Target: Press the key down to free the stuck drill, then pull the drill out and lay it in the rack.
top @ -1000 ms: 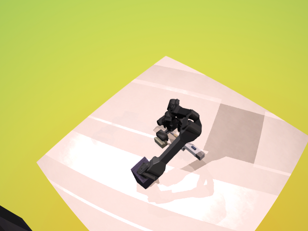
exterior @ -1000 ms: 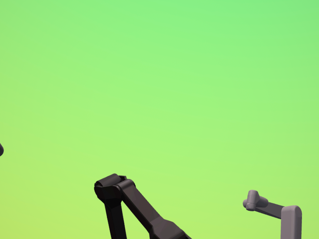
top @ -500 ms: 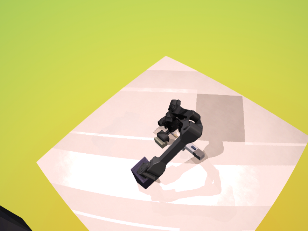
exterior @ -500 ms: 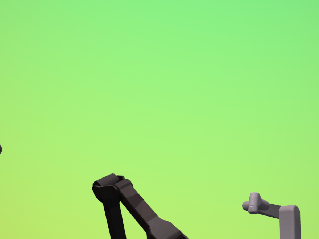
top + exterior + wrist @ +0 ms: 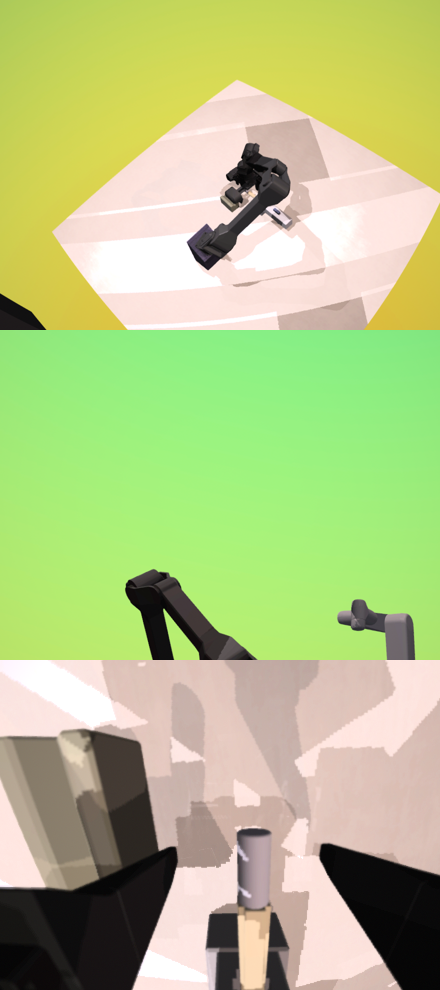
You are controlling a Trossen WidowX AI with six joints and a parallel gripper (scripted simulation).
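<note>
Now: the drill 1 cm behind my gripper tip, 4 cm to the right of it and 4 cm above it. The rest, counted from my gripper tip: grey block 4 cm behind, 13 cm to the right, 4 cm above; dark blue key 4 cm behind, 16 cm to the right, 4 cm above.
</note>
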